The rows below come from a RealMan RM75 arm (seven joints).
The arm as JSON. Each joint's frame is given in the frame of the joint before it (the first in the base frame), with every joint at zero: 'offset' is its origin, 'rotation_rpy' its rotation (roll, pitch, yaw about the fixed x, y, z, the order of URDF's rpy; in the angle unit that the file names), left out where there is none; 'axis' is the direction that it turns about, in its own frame. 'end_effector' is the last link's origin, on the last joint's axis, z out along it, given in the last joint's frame.
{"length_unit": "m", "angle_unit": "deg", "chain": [
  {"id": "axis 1", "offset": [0.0, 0.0, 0.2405], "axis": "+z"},
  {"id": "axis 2", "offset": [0.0, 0.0, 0.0], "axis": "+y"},
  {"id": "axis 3", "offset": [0.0, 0.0, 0.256], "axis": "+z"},
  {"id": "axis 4", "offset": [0.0, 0.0, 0.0], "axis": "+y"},
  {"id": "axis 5", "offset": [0.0, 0.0, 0.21], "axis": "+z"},
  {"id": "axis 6", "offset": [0.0, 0.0, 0.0], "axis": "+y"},
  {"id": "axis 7", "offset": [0.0, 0.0, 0.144], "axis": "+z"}
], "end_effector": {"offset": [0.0, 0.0, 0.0]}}
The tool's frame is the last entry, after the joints.
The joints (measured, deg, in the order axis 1, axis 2, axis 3, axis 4, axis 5, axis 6, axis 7), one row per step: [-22.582, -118.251, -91.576, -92.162, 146.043, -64.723, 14.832]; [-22.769, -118.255, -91.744, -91.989, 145.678, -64.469, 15.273]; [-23.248, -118.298, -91.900, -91.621, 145.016, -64.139, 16.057]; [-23.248, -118.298, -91.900, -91.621, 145.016, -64.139, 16.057]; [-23.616, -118.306, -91.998, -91.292, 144.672, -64.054, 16.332]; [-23.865, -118.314, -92.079, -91.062, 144.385, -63.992, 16.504]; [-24.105, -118.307, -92.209, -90.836, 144.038, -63.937, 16.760]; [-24.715, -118.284, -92.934, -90.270, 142.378, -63.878, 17.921]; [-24.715, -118.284, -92.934, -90.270, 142.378, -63.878, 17.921]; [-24.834, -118.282, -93.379, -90.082, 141.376, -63.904, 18.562]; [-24.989, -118.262, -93.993, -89.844, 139.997, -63.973, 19.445]
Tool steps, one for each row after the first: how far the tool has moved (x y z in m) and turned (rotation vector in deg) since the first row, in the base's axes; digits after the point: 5 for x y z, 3 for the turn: [0.00116, 0.00101, 0.00018, 0.032, -0.192, -0.433]; [0.00412, 0.00262, -0.00055, -0.166, -0.482, -1.306]; [0.00412, 0.00262, -0.00055, -0.166, -0.482, -1.306]; [0.00560, 0.00367, -0.00120, -0.354, -0.654, -1.606]; [0.00667, 0.00437, -0.00165, -0.488, -0.837, -1.789]; [0.00767, 0.00510, -0.00187, -0.618, -1.028, -2.008]; [0.01100, 0.00698, -0.00150, -1.068, -2.044, -2.798]; [0.01100, 0.00698, -0.00150, -1.068, -2.044, -2.798]; [0.01209, 0.00735, -0.00096, -1.294, -2.717, -3.096]; [0.01355, 0.00782, -0.00006, -1.599, -3.627, -3.516]
